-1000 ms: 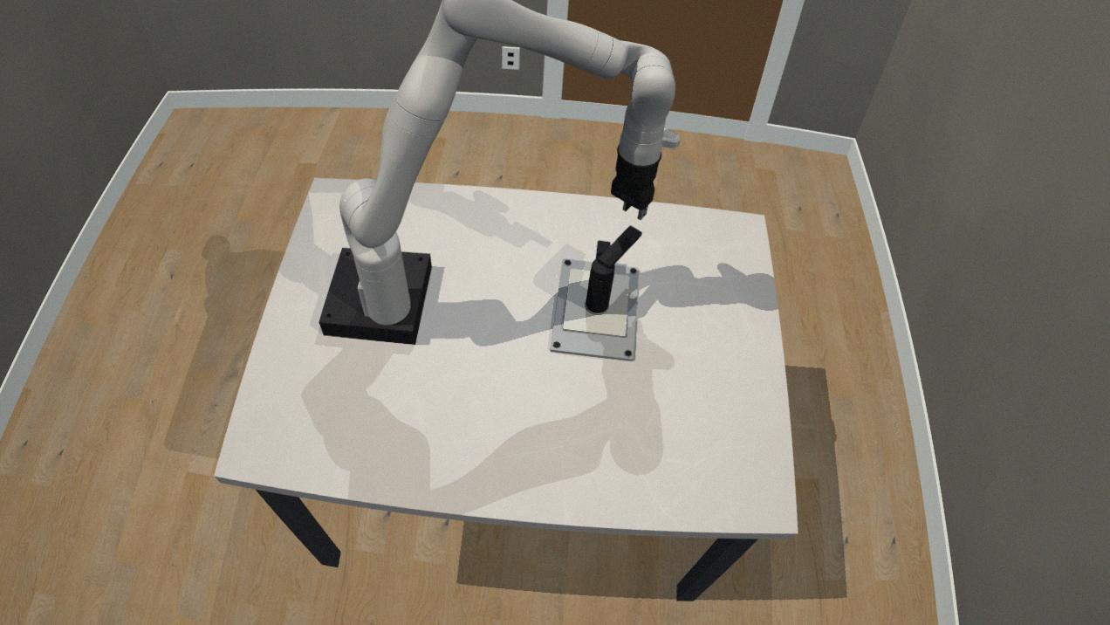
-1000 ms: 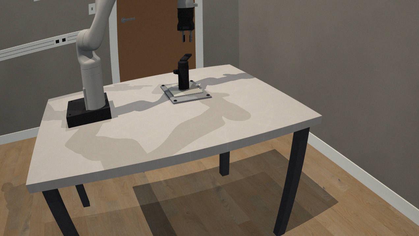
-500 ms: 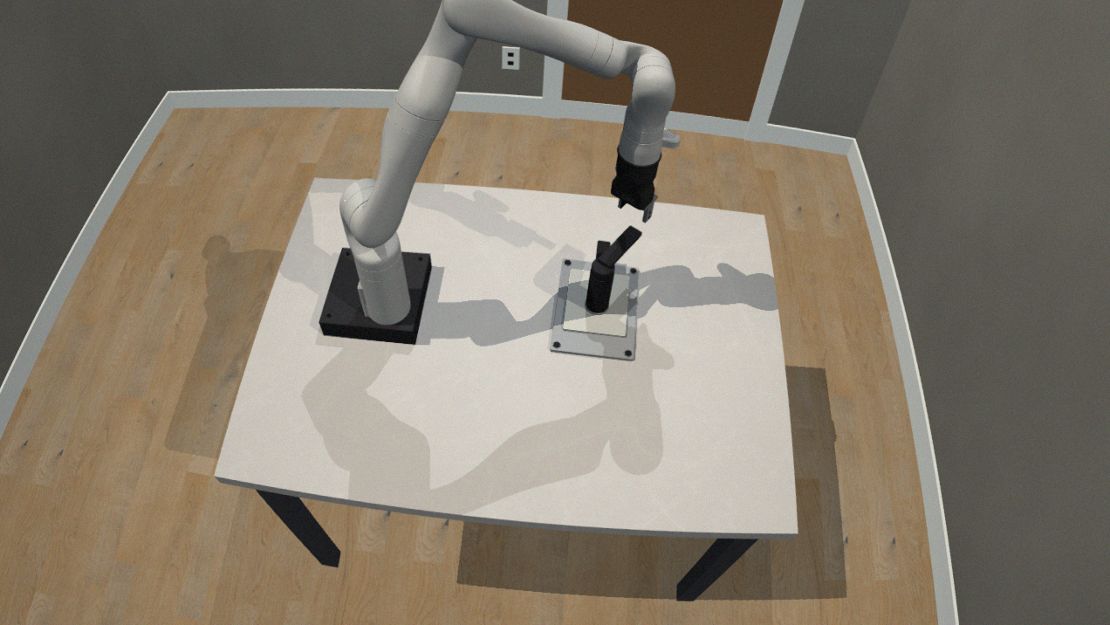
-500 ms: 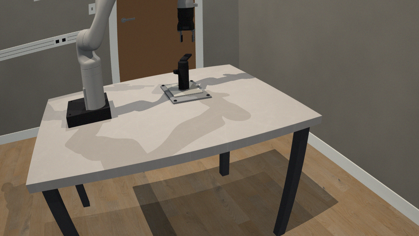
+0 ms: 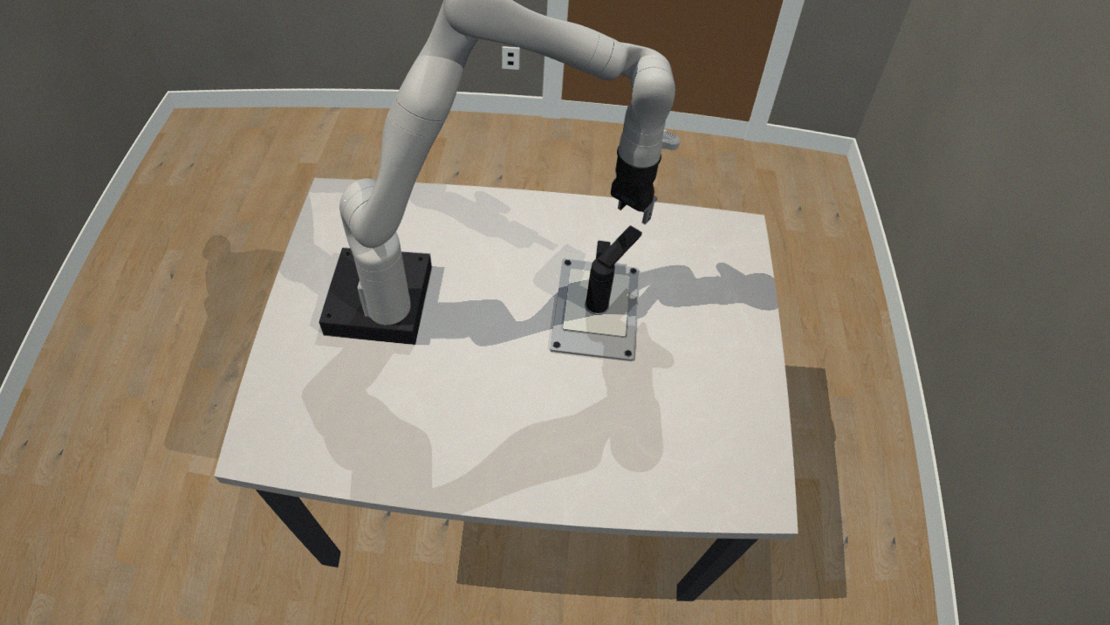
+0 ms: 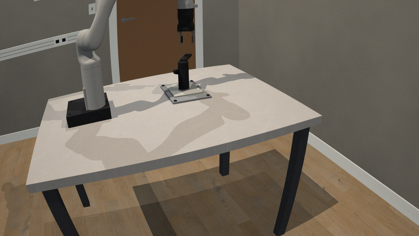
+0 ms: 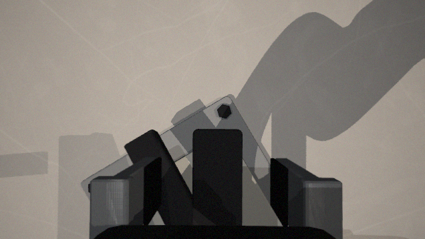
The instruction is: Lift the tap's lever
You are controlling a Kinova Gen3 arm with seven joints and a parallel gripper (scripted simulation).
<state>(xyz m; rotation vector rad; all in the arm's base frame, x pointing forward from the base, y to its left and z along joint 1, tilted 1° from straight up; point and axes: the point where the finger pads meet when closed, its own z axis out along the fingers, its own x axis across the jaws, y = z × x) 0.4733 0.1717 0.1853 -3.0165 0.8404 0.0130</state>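
My hand is 80 mm above the black lever, 30 mm to the left of it and 20 mm past it. The rest, counted from my hand: baseplate (230 mm below, 80 mm to the right, 50 mm behind).
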